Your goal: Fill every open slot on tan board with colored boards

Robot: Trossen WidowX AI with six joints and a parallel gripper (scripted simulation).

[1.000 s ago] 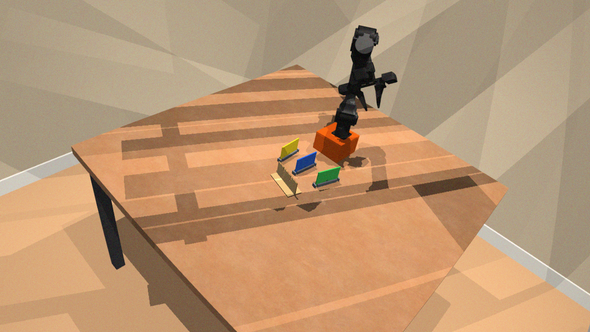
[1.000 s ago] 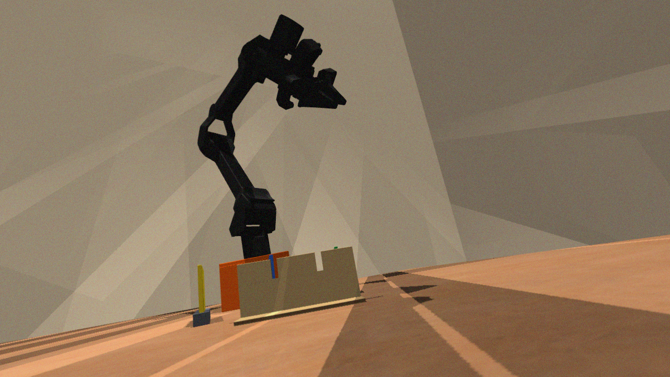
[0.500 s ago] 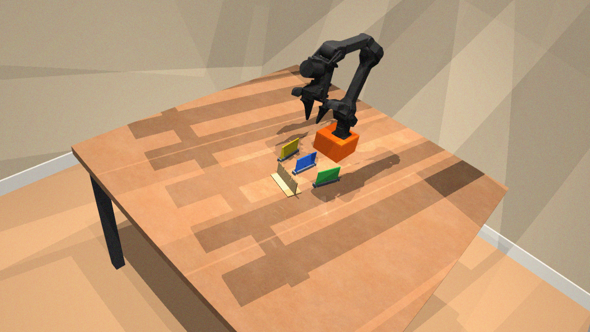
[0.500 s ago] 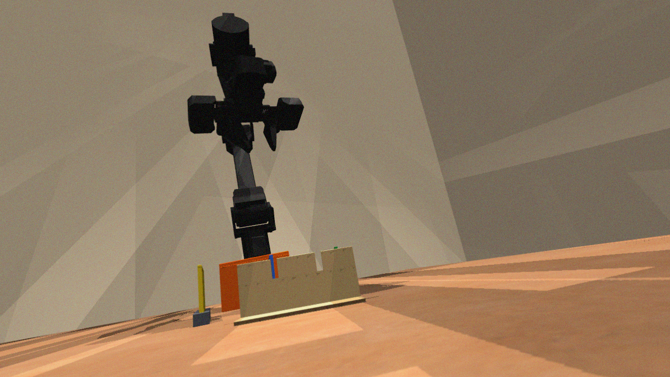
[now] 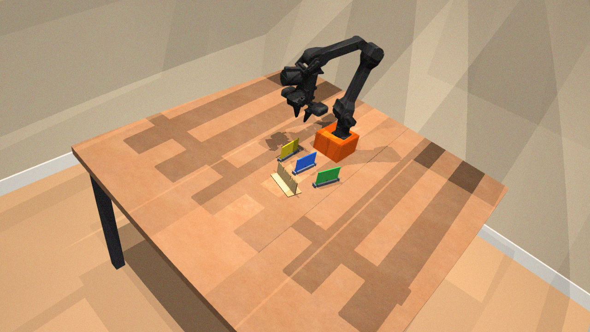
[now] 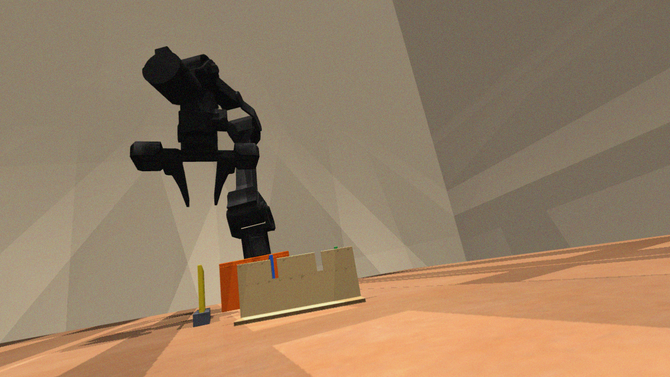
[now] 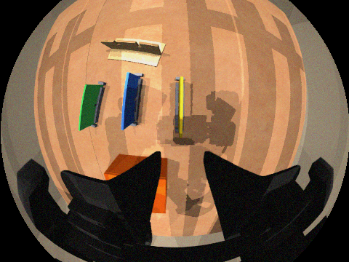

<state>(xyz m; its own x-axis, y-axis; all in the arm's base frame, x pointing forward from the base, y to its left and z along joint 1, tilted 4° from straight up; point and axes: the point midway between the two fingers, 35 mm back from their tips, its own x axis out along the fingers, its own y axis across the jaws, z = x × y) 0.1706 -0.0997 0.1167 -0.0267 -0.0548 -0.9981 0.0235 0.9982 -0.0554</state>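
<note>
My gripper tip is now 14 cm above the yellow board and 3 cm short of it. Round my gripper tip: tan board 16 cm ahead, 14 cm below, 9 cm to the left; then blue board 14 cm below, 9 cm to the left, 4 cm ahead; then green board 20 cm to the left, 14 cm below, 4 cm ahead.
</note>
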